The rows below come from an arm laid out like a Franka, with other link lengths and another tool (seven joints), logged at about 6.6 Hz.
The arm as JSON. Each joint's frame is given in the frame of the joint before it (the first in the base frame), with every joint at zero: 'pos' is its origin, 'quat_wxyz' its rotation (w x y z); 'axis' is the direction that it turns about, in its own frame. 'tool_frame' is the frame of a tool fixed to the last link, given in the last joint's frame.
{
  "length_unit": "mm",
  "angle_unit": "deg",
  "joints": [
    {
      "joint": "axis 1",
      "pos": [
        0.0,
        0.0,
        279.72
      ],
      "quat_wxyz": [
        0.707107,
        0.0,
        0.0,
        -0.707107
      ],
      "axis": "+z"
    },
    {
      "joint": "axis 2",
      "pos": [
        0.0,
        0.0,
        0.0
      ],
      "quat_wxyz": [
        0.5,
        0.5,
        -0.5,
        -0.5
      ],
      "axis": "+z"
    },
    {
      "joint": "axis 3",
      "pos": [
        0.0,
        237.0,
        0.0
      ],
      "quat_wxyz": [
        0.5,
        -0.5,
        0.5,
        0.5
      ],
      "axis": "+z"
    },
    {
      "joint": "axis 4",
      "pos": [
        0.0,
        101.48,
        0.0
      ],
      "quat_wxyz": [
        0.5,
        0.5,
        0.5,
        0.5
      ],
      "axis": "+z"
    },
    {
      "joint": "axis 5",
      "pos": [
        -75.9,
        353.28,
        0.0
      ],
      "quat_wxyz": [
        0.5,
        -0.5,
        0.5,
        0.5
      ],
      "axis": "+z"
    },
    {
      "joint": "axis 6",
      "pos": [
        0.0,
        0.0,
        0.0
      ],
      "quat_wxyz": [
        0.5,
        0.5,
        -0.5,
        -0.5
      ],
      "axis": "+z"
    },
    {
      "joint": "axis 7",
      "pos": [
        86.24,
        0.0,
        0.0
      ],
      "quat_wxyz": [
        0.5,
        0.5,
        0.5,
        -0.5
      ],
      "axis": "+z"
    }
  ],
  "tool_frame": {
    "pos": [
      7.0,
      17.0,
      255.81
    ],
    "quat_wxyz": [
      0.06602,
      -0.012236,
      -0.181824,
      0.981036
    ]
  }
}
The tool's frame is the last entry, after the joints.
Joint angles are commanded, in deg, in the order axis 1, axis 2, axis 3, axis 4, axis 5, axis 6, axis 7. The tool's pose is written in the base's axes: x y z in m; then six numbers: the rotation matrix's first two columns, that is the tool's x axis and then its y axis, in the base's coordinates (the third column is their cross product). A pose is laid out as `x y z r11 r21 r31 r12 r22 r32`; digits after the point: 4 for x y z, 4 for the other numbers.
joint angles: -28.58, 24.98, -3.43, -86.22, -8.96, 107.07, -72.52
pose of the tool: 0.5129 -0.3399 0.1342 0.7783 -0.6262 -0.0458 -0.5164 -0.6799 0.5207
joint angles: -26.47, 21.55, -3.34, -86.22, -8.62, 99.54, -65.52
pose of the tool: 0.5037 -0.3089 0.1624 0.7050 -0.7033 -0.0914 -0.5608 -0.6317 0.5352
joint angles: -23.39, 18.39, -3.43, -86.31, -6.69, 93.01, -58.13
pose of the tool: 0.5015 -0.2661 0.1879 0.6283 -0.7668 -0.1310 -0.6052 -0.5876 0.5371
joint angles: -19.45, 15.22, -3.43, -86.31, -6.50, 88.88, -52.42
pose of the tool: 0.5062 -0.2260 0.2161 0.5976 -0.7918 -0.1263 -0.6216 -0.5570 0.5507
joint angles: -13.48, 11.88, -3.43, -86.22, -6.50, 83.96, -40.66
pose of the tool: 0.5106 -0.1692 0.2452 0.5097 -0.8546 -0.0991 -0.6668 -0.4652 0.5823
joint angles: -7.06, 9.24, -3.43, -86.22, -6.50, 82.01, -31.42
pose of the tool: 0.5204 -0.1118 0.2682 0.4701 -0.8811 -0.0511 -0.7007 -0.4078 0.5854
